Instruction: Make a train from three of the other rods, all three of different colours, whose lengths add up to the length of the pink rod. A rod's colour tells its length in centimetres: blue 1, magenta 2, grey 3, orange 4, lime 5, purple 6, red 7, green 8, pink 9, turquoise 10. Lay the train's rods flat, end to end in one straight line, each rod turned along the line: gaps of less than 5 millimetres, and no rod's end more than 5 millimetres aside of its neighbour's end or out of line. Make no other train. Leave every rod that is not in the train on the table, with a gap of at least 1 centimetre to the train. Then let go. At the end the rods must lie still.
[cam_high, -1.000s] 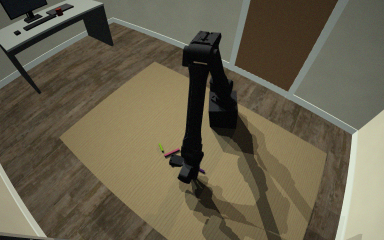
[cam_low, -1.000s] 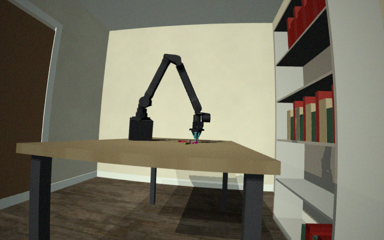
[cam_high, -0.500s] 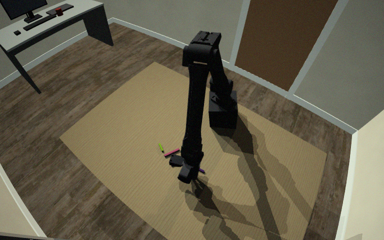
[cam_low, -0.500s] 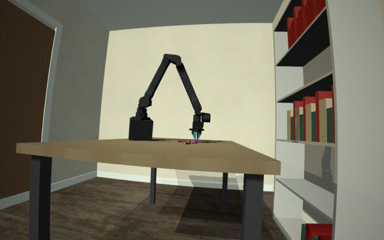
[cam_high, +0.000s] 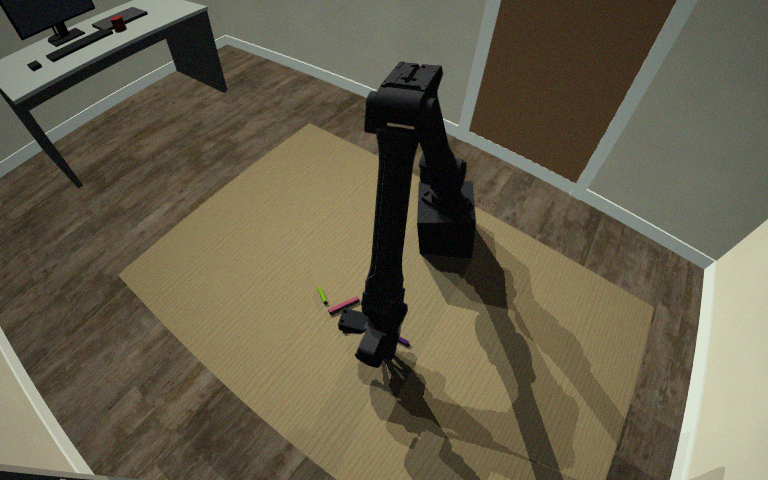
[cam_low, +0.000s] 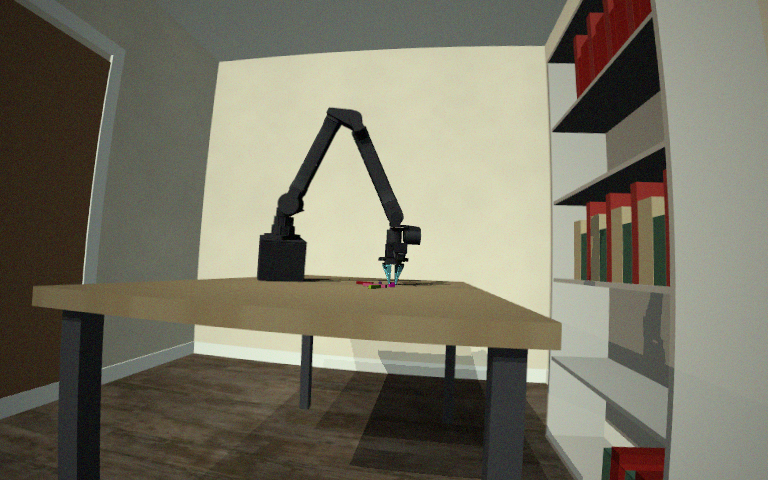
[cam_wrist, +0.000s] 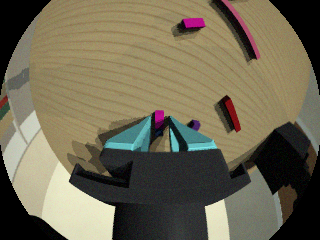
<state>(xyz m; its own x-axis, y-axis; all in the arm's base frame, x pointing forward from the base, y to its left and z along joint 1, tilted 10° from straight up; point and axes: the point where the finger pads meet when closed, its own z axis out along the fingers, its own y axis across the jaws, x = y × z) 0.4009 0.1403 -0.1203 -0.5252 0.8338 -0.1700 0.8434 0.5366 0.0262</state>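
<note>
Right now the blue rod is 10 mm to the left of my hand, 10 mm below it and 10 mm behind it. Also, from my hand: red rod (80 mm behind, 60 mm to the right, 10 mm below); then pink rod (160 mm to the right, 10 mm below, 10 mm behind); then purple rod (50 mm behind, 10 mm below).
</note>
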